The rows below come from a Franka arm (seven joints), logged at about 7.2 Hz.
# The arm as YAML. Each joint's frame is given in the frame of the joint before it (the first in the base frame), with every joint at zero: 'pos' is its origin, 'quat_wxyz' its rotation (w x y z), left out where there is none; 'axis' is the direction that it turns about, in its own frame. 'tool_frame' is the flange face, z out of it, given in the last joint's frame.
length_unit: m
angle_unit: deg
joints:
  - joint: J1
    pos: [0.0, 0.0, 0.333]
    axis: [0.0, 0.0, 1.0]
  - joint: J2
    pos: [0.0, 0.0, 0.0]
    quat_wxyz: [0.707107, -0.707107, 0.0, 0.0]
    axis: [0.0, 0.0, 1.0]
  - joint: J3
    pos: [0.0, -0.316, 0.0]
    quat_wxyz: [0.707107, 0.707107, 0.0, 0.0]
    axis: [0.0, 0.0, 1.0]
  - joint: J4
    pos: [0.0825, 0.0, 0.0]
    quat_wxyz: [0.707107, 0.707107, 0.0, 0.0]
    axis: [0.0, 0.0, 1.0]
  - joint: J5
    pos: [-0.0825, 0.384, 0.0]
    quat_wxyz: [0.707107, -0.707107, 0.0, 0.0]
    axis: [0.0, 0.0, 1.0]
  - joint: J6
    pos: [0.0, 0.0, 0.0]
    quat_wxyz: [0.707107, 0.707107, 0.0, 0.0]
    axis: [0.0, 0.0, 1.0]
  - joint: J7
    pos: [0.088, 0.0, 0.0]
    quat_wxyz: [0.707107, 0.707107, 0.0, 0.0]
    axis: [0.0, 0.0, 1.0]
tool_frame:
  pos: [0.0, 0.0, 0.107]
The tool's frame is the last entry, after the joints.
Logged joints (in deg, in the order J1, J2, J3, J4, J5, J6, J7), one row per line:
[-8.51, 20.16, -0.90, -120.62, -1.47, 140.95, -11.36]
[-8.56, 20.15, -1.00, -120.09, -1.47, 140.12, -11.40]
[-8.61, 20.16, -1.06, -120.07, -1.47, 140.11, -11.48]
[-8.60, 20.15, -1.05, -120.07, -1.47, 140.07, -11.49]
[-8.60, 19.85, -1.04, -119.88, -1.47, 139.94, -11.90]
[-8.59, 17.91, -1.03, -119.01, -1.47, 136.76, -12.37]
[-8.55, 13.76, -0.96, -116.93, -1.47, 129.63, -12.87]
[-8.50, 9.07, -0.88, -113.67, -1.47, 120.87, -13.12]
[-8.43, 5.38, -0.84, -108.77, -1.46, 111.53, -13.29]
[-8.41, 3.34, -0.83, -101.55, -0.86, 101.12, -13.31]
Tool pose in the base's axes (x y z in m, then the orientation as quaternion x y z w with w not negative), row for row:
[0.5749, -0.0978, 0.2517, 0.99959, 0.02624, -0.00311, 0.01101]
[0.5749, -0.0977, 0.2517, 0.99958, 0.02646, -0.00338, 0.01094]
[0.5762, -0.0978, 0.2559, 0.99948, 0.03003, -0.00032, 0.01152]
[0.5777, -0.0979, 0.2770, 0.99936, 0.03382, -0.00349, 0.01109]
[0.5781, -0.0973, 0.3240, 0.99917, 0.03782, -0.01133, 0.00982]
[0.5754, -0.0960, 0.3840, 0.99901, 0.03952, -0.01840, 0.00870]
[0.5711, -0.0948, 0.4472, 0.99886, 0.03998, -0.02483, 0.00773]
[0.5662, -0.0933, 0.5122, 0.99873, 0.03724, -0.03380, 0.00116]
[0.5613, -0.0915, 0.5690, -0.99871, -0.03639, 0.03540, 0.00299]
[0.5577, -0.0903, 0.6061, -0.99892, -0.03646, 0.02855, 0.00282]
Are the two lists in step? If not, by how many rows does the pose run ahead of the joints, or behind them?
The pose runs 2 rows ahead of the joints: the pose in row i belongs to the joints in row i + 2.
